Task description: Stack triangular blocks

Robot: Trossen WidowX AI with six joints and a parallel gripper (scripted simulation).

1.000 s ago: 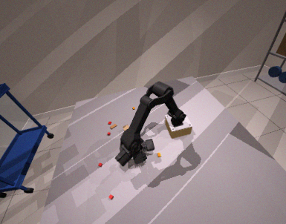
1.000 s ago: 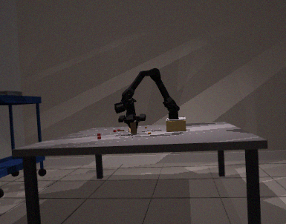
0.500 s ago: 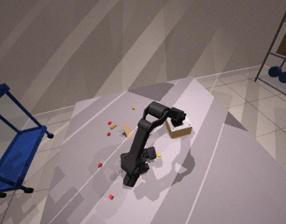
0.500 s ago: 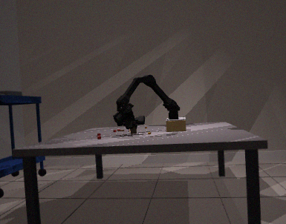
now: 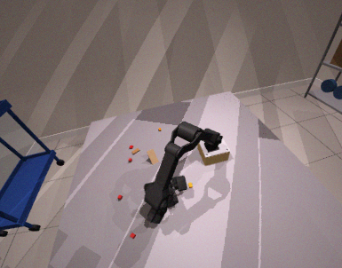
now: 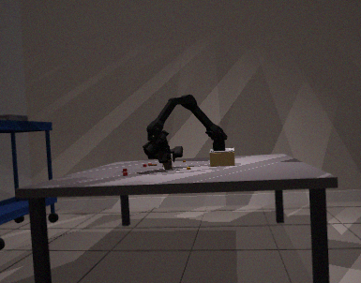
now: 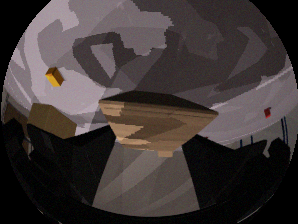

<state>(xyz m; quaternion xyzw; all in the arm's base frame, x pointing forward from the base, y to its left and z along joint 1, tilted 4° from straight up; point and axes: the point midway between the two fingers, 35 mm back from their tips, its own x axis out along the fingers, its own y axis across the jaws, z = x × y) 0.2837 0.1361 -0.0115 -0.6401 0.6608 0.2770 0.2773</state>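
The tan triangular block is 2 cm to the left of my gripper tip.
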